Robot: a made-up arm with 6 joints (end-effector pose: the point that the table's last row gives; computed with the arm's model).
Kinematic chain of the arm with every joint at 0, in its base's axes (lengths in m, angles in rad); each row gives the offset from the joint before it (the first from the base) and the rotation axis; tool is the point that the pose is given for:
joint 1: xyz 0 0 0.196 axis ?
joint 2: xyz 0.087 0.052 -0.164 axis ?
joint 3: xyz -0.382 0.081 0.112 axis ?
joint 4: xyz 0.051 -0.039 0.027 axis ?
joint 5: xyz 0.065 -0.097 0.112 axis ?
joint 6: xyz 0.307 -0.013 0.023 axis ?
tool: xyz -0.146 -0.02 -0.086
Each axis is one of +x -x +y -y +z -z.
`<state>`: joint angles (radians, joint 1 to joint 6).
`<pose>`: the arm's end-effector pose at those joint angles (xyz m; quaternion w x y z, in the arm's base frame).
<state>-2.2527 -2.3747 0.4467 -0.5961 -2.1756 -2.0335</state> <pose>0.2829 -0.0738 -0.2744 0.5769 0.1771 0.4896 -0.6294</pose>
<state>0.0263 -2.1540 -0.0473 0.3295 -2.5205 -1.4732</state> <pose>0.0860 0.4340 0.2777 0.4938 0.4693 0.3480 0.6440</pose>
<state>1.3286 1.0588 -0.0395 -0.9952 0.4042 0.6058</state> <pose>0.0237 -0.2596 0.0411 0.5574 0.3923 -0.7307 -0.0383</pose>
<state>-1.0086 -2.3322 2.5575 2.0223 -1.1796 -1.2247</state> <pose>0.4629 0.2835 0.1937 0.7894 0.3807 -0.2105 0.4332</pose>
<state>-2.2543 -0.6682 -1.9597 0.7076 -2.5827 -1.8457</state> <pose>-0.0914 -0.4498 0.2359 0.3123 0.2322 -0.8219 -0.4159</pose>
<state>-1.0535 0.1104 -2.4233 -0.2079 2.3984 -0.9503</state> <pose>-0.3464 -0.0903 0.0522 0.2190 0.3414 -0.2103 0.8895</pose>
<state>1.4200 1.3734 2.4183 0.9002 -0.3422 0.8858</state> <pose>-0.1854 -0.1789 0.1861 0.6370 -0.5175 -0.0377 -0.5701</pose>
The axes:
joint 1: +x
joint 2: +z
joint 3: -x
joint 4: +y
joint 5: +z
joint 6: -x

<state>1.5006 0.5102 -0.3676 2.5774 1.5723 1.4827</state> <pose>-0.3385 0.2166 0.1909 0.0179 -0.5220 0.2615 -0.8117</pose>
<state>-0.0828 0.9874 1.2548 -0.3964 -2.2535 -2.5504</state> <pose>-0.2920 -0.1563 0.5016 0.0570 0.7305 -0.5068 0.4541</pose>
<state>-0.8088 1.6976 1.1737 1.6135 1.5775 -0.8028</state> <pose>0.0356 -0.2129 0.3082 0.3592 -0.4196 0.8336 0.0002</pose>
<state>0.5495 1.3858 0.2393 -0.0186 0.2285 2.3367</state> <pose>0.0850 -0.1560 0.3576 0.3558 -0.5939 -0.7213 0.0190</pose>
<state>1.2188 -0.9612 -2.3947 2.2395 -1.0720 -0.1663</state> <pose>0.1686 0.3560 0.6650 0.3657 0.8063 0.1493 0.4403</pose>
